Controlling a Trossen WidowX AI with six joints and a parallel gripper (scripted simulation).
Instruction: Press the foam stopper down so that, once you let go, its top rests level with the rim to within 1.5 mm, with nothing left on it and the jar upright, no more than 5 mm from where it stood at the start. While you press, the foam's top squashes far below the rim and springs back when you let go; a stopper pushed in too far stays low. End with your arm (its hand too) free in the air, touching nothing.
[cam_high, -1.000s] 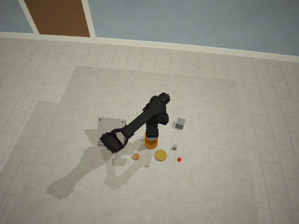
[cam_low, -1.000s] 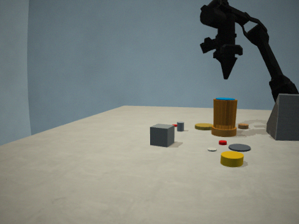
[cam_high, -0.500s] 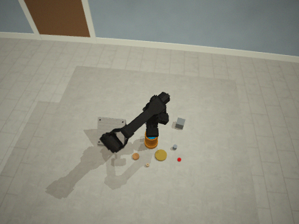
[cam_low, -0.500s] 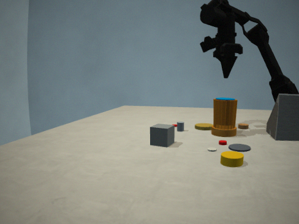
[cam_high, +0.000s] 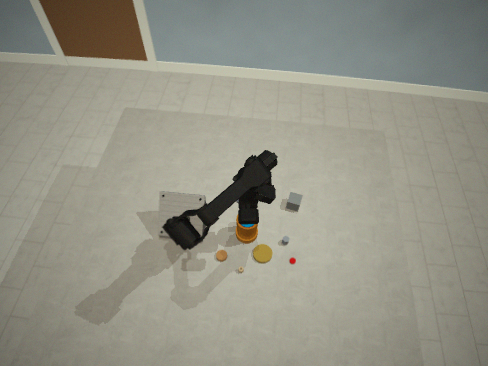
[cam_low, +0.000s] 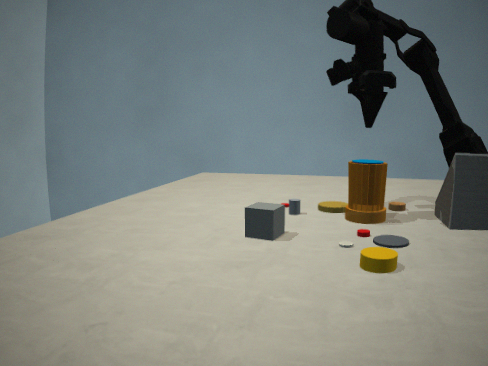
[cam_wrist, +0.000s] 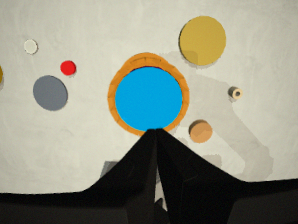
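My hand is 110 mm above the blue foam stopper. Round my hand: red disc: 20 mm ahead, 120 mm to the left, 210 mm below; brown disc: 90 mm behind, 100 mm to the right, 210 mm below; mustard disc: 60 mm ahead, 80 mm to the right, 210 mm below.
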